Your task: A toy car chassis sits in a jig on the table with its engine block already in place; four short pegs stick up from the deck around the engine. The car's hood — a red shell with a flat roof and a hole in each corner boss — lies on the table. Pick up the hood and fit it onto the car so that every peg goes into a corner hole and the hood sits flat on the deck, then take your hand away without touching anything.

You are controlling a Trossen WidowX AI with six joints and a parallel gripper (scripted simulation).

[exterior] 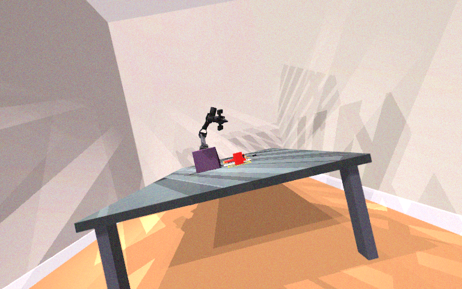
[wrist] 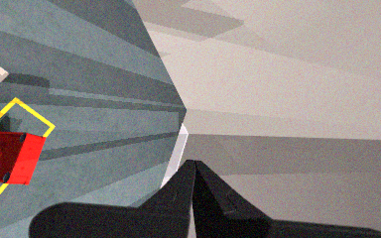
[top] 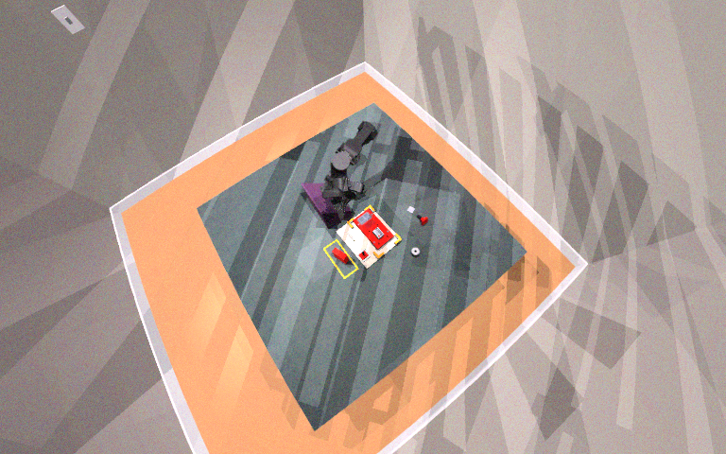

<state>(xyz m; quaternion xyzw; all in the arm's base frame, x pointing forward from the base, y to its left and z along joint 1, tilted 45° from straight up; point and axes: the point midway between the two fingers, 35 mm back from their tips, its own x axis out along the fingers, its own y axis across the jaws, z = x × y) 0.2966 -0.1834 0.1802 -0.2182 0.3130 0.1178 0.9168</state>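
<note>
Now: gripper tip 33 cm above the red hood, 6 cm to the left of it and 3 cm short of it. Also, from my gripper tip: white jig plate: 37 cm below, 12 cm to the left, 1 cm behind.
</note>
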